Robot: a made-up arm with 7 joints. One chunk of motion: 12 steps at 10 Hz.
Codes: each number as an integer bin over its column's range. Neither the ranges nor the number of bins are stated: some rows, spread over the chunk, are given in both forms.
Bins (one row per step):
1: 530 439 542 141 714 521
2: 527 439 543 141 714 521
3: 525 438 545 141 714 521
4: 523 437 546 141 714 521
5: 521 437 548 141 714 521
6: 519 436 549 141 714 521
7: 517 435 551 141 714 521
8: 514 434 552 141 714 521
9: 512 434 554 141 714 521
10: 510 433 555 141 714 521
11: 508 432 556 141 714 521
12: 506 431 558 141 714 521
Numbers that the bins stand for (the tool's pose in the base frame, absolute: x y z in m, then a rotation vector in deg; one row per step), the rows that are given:
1: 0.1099 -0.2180 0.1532 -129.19 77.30 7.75
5: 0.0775 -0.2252 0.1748 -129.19 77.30 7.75
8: 0.0523 -0.2360 0.1892 -129.19 77.30 7.75
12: 0.0234 -0.2468 0.2108 -129.19 77.30 7.75
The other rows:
2: 0.0991 -0.2180 0.1568 -129.19 77.30 7.75
3: 0.0919 -0.2216 0.1640 -129.19 77.30 7.75
4: 0.0847 -0.2252 0.1676 -129.19 77.30 7.75
6: 0.0703 -0.2288 0.1784 -129.19 77.30 7.75
7: 0.0631 -0.2324 0.1856 -129.19 77.30 7.75
9: 0.0450 -0.2360 0.1964 -129.19 77.30 7.75
10: 0.0378 -0.2396 0.2000 -129.19 77.30 7.75
11: 0.0306 -0.2432 0.2036 -129.19 77.30 7.75

